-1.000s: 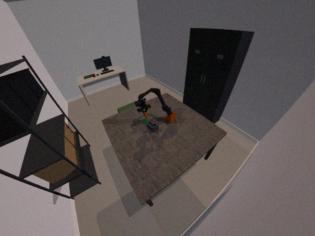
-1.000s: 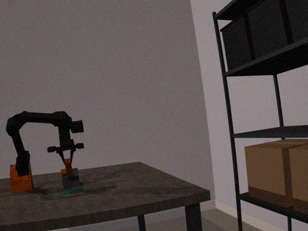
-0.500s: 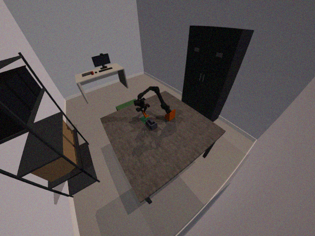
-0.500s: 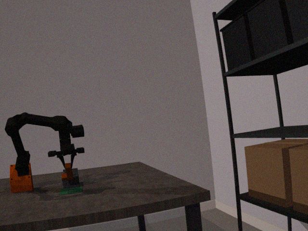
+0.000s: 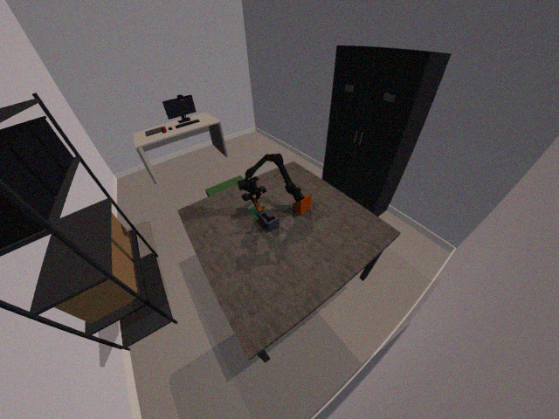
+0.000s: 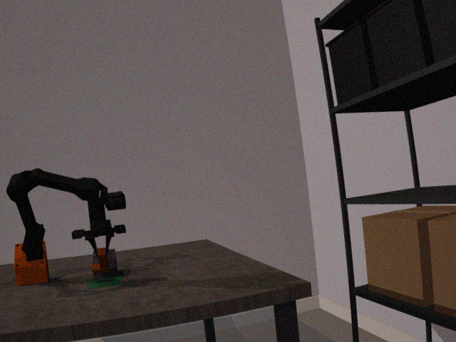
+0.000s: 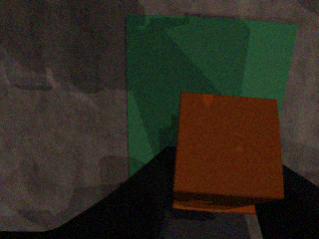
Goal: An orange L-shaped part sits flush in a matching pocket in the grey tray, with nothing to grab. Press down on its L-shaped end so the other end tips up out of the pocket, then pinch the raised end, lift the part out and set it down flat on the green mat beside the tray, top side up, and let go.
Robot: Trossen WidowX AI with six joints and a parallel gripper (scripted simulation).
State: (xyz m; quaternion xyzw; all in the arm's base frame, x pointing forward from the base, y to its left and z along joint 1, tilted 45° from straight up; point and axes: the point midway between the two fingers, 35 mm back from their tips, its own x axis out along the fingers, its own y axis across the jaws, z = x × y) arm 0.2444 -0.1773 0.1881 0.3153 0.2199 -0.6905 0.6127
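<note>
The green mat lies 11 cm below my gripper tip and 2 cm to the left of it. The rest, counted from my gripper tip: orange L-shaped part: 3 cm to the left, 3 cm below, 1 cm behind.
</note>
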